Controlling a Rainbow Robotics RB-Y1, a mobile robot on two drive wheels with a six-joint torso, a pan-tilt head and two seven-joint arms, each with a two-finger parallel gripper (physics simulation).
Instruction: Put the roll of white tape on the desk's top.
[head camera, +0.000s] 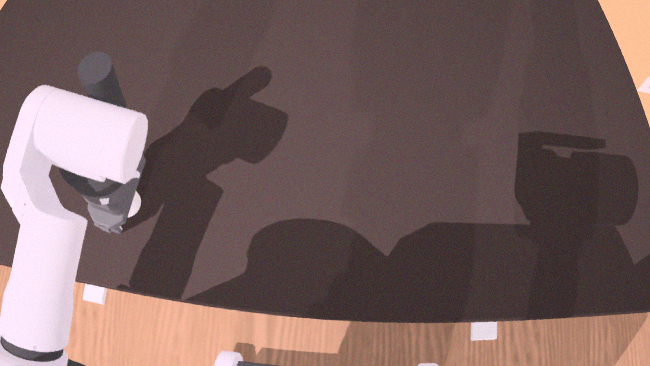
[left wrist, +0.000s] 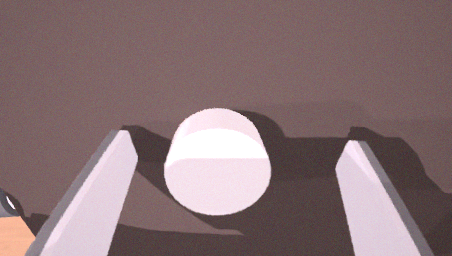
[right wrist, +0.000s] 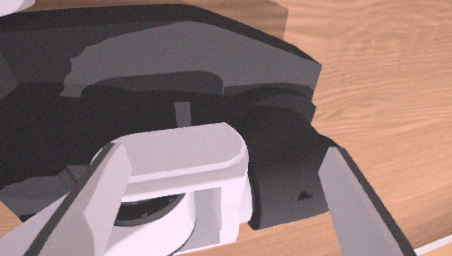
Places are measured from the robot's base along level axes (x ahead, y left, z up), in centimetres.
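Pixels of known places: left gripper, fingertip midpoint: (head camera: 126, 196) (left wrist: 236, 149); right gripper, fingertip midpoint: (right wrist: 225, 158).
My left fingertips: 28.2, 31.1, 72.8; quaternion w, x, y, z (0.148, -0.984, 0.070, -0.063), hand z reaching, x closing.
Behind a point stands the place of what it marks, as x, y, z.
The roll of white tape (head camera: 134, 204) @(26.6, 28.7, 73.9) (left wrist: 217, 170) @(27.4, 31.1, 74.2) appears to rest on the dark desk's top (head camera: 400, 100) @(47.3, -8.8, 72.1) (left wrist: 300, 50) @(31.5, 35.0, 72.1); its underside is hidden. In the head view it is partly behind the gripper, near the left of the picture. My left gripper (head camera: 114, 227) (left wrist: 236, 149) @(28.3, 31.1, 72.8) is open around the tape, with a gap on each side between the tape and the fingers. My right gripper (right wrist: 225, 158) @(-31.1, -21.9, 41.9) is open with nothing between its fingers, away from the desk top in its wrist view, over the robot's own base.
The desk's curved front edge crosses the lower part of the head view, with wooden floor (head camera: 290, 335) @(17.4, 11.8, 0.0) (right wrist: 390, 100) @(-103.4, 8.4, 0.1) beyond it. Small white blocks (head camera: 95, 293) (head camera: 484, 330) show just below that edge. The robot's dark and white base (right wrist: 195, 55) @(-32.7, -17.6, 17.0) lies beneath the right fingers.
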